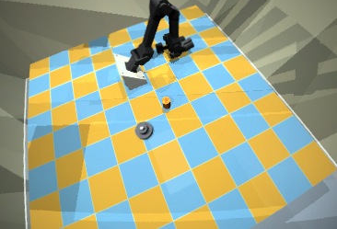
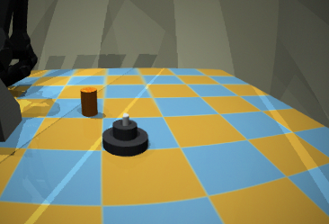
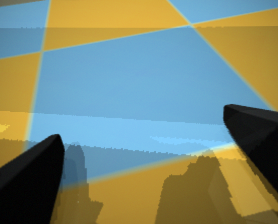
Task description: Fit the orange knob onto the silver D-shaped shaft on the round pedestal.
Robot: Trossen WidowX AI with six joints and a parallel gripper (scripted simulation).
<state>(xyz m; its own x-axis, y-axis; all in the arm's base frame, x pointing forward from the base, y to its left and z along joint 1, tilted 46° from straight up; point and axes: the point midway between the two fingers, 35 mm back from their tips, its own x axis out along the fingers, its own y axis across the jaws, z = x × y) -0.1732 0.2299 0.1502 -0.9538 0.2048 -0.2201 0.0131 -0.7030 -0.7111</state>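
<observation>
My gripper tip is 43 cm short of the orange knob, 15 cm to the left of it and 3 cm below it. From my gripper tip the other things lie so: round pedestal (52 cm ahead, 30 cm to the right, 2 cm above).
</observation>
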